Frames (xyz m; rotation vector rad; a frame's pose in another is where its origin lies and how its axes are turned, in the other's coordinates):
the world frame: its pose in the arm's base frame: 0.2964 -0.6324 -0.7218 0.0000 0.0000 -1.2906
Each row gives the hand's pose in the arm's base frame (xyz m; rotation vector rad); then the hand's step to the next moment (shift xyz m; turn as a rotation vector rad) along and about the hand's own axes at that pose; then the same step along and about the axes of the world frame.
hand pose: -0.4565 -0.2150 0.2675 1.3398 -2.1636 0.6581
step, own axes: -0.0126 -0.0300 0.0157 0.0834 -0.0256 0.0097
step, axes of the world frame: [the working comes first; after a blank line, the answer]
step, axes of the arm's base frame: 0.0295 -0.0135 -0.0159 -0.0105 -0.0715 0.0498

0.0212 0.0246 -0.0159 0.0659 -0.0299 0.0498
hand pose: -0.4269 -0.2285 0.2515 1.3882 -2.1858 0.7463
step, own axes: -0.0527 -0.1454 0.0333 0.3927 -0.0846 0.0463
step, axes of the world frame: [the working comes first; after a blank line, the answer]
step, axes of the arm's base frame: 0.1512 -0.0369 -0.0282 -0.0823 -0.3247 0.2265

0.0773 0.1351 -0.0282 0.2893 -0.1689 0.2265
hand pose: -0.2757 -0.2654 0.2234 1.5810 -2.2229 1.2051
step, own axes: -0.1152 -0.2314 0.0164 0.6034 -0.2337 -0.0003
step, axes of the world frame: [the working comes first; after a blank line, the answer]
step, axes of the arm's base frame: 0.2510 0.0448 0.0455 -0.0603 -0.4623 0.4487

0.0263 0.2536 0.0455 0.4276 -0.1858 0.4487
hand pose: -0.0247 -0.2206 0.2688 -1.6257 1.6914 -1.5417
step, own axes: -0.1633 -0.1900 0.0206 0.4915 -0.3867 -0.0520
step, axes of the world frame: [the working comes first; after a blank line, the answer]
step, axes of the arm's base frame: 0.1592 0.1762 0.0823 0.0065 -0.3062 0.5477

-0.1253 0.2018 0.0823 0.2961 -0.0784 0.5477
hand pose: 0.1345 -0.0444 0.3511 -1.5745 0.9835 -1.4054
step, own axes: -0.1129 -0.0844 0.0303 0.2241 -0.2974 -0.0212
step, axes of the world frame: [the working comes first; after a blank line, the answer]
step, axes of the arm's base frame: 0.0243 0.1384 0.0325 0.0107 -0.0927 0.3611

-0.1262 0.0616 0.0325 0.0921 -0.0154 0.3611
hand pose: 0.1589 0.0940 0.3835 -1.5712 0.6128 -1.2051
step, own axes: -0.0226 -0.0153 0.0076 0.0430 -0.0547 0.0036
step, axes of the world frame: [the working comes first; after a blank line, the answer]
step, axes of the arm's base frame: -0.0041 0.0275 0.0053 0.0095 -0.0155 0.0673

-0.0276 0.0036 0.0053 0.0175 0.0048 0.0673
